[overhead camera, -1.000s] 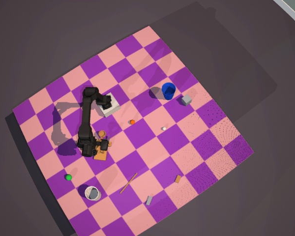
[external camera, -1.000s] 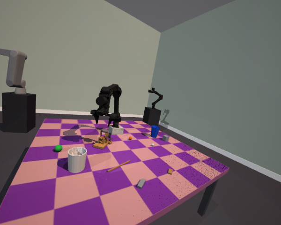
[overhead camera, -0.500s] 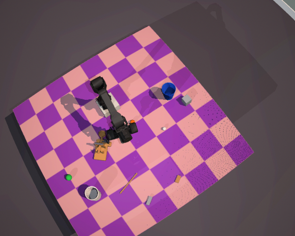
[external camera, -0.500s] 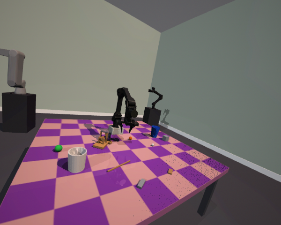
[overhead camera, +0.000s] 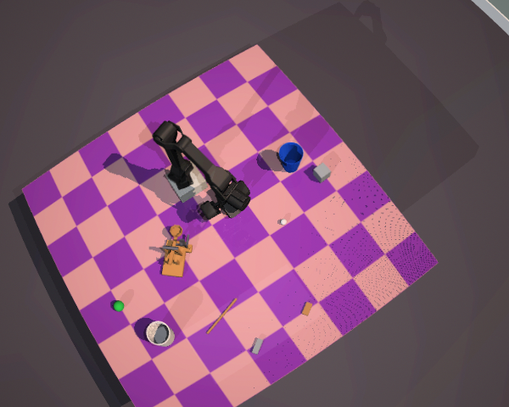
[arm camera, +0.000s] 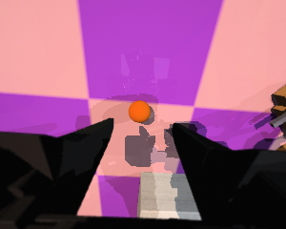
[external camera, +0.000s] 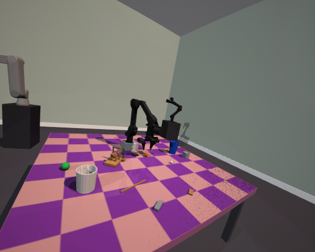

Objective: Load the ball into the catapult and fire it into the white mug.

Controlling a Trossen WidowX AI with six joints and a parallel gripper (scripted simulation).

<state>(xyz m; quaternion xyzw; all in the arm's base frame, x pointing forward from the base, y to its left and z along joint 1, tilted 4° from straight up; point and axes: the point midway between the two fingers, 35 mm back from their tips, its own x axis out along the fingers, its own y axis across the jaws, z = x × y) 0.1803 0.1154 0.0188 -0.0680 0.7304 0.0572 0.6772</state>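
The orange ball lies 5 cm below my gripper tip and 1 cm behind it. Also, from my gripper tip: wooden catapult: 23 cm to the right, 6 cm ahead, 1 cm below; then blue cup: 31 cm to the left, 9 cm behind, 3 cm below; then small white ball: 18 cm to the left, 12 cm ahead, 5 cm below.
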